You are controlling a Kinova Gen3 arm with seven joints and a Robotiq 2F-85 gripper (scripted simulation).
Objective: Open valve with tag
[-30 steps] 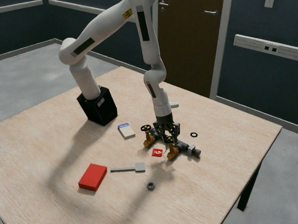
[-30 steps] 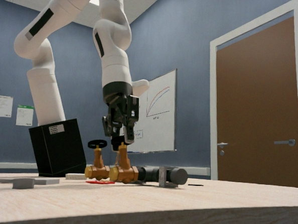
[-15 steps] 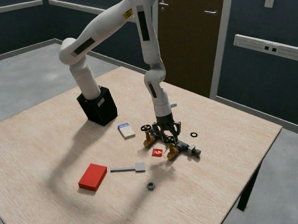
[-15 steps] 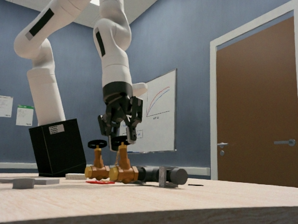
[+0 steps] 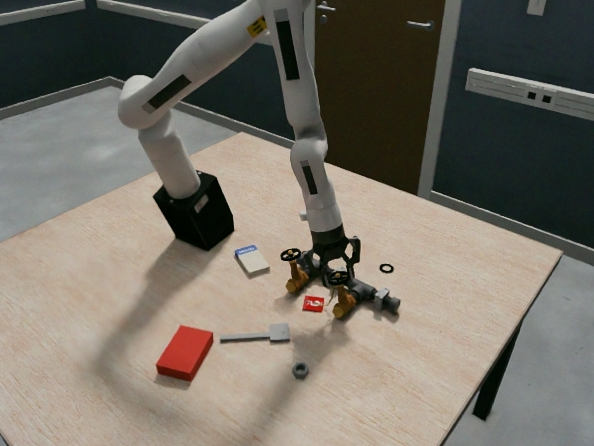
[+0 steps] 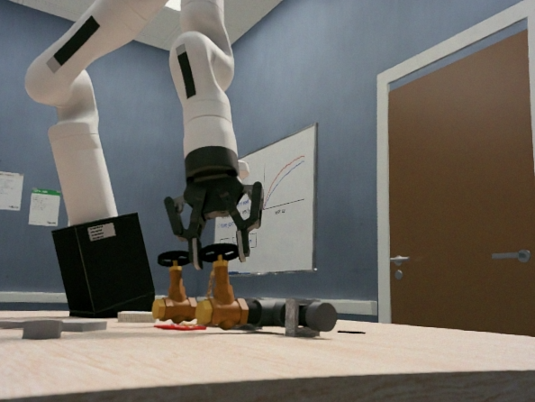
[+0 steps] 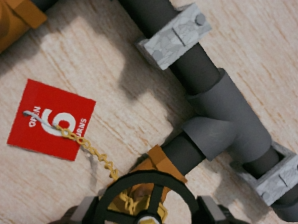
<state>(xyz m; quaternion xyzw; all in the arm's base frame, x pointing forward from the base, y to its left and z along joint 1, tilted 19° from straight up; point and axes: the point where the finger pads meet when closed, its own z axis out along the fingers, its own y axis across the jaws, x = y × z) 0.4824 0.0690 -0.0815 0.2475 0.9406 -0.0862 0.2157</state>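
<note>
My hand is 60 mm past the red tag, 30 mm to the left of it and 100 mm above it. From my hand the other things lie so: red block (130 mm behind, 350 mm to the right, 80 mm below); then white card box (290 mm behind, 30 mm to the right, 90 mm below); then grey t-shaped tool (60 mm behind, 190 mm to the right, 90 mm below).
</note>
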